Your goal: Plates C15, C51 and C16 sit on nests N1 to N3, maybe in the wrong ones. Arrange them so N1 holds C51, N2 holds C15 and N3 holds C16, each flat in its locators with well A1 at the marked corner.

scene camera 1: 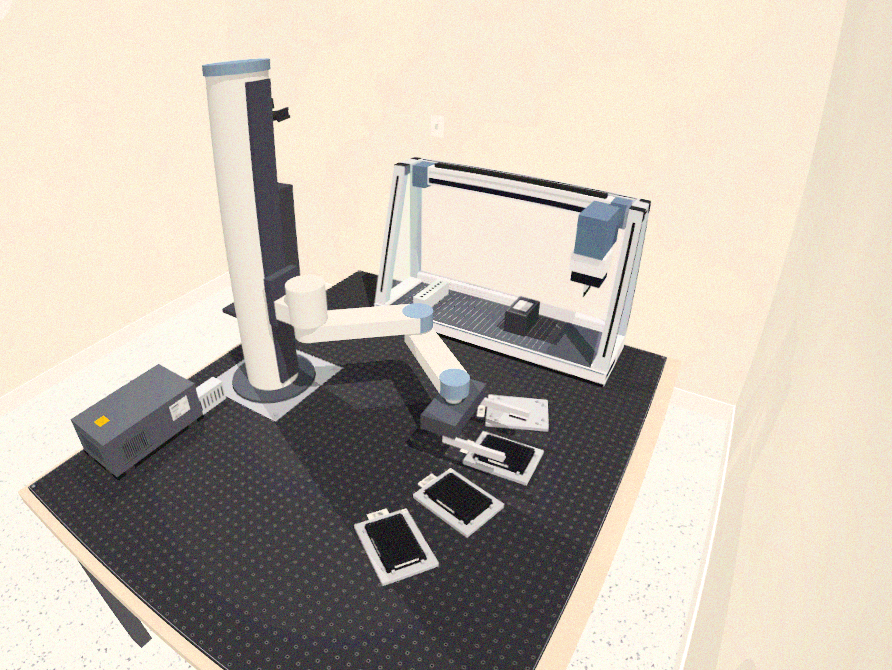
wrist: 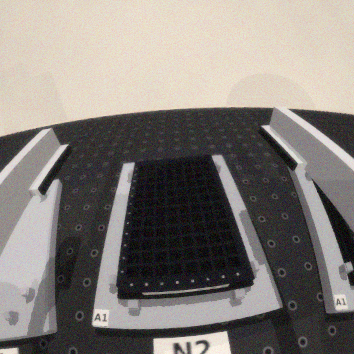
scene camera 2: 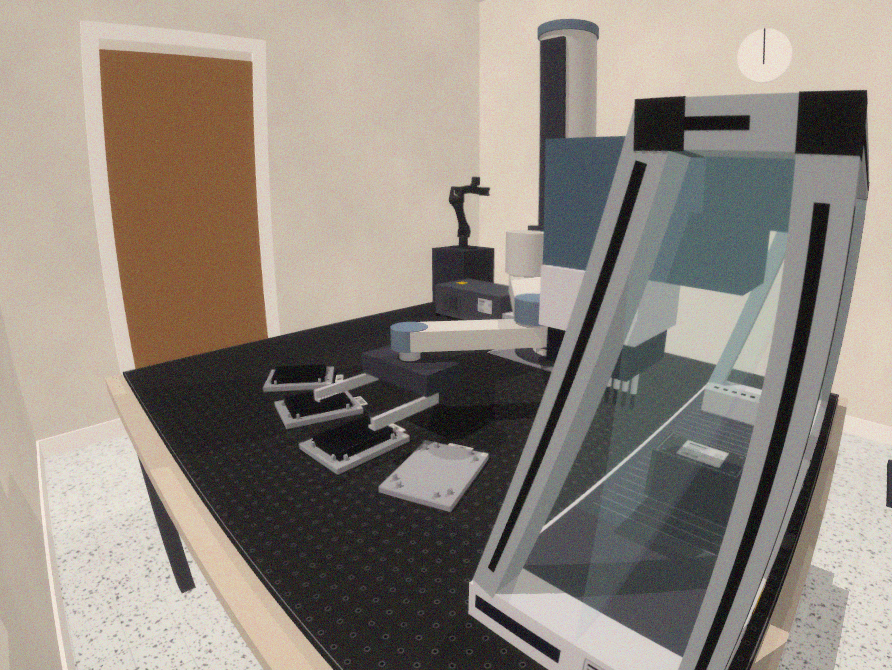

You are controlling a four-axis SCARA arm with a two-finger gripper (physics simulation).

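Pixels of known places: gripper, fingertip midpoint: [scene camera 1: 517,435] [wrist: 162,124] [scene camera 2: 341,409]; arm's base, link origin: [scene camera 1: 274,380].
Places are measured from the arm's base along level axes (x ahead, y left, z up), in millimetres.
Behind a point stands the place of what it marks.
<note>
My gripper [scene camera 1: 514,434] {x 740, y 45, z 95 mm} [scene camera 2: 344,409] {x 740, y 45, z 95 mm} [wrist: 162,124] {x 740, y 45, z 95 mm} is open and empty, above nest N2 with one finger to each side. A black plate [scene camera 1: 520,455] {x 754, y 48, z 35 mm} [scene camera 2: 347,439] {x 737, y 50, z 37 mm} [wrist: 175,225] {x 698, y 41, z 38 mm} lies flat on nest N2 [scene camera 1: 530,474] {x 797, y 12, z 23 mm} [wrist: 200,316] {x 640, y 28, z 25 mm}; its tag is unreadable. Left of it in the wrist view is an empty grey nest [scene camera 1: 538,414] {x 730, y 228, z 25 mm} [scene camera 2: 432,475] {x 693, y 222, z 25 mm} [wrist: 30,260] {x 670, y 165, z 25 mm}. On the other side, plate C15 [scene camera 1: 457,496] {x 688, y -144, z 38 mm} [scene camera 2: 320,404] {x 696, y -112, z 38 mm} lies on the OUT nest [scene camera 1: 492,507] {x 766, y -129, z 30 mm} [wrist: 316,250] {x 672, y -73, z 18 mm}. Another black plate [scene camera 1: 395,540] {x 639, y -318, z 39 mm} [scene camera 2: 300,373] {x 639, y -306, z 36 mm} lies on the frontmost nest [scene camera 1: 385,577] {x 667, y -398, z 25 mm}; its tag is unreadable. A1 labels mark the nests' corners.
A framed deck machine [scene camera 1: 515,358] {x 568, y 450, z 20 mm} [scene camera 2: 519,634] {x 850, y 521, z 36 mm} stands behind the empty nest, with a blue head [scene camera 1: 597,230] {x 754, y 465, z 470 mm} on its gantry. The arm's column [scene camera 1: 237,216] {x 32, y -68, z 533 mm} rises at the left. A dark grey box [scene camera 1: 137,418] {x -47, y -434, z 128 mm} [scene camera 2: 472,297] {x -35, y -370, z 108 mm} stands beside the column's base.
</note>
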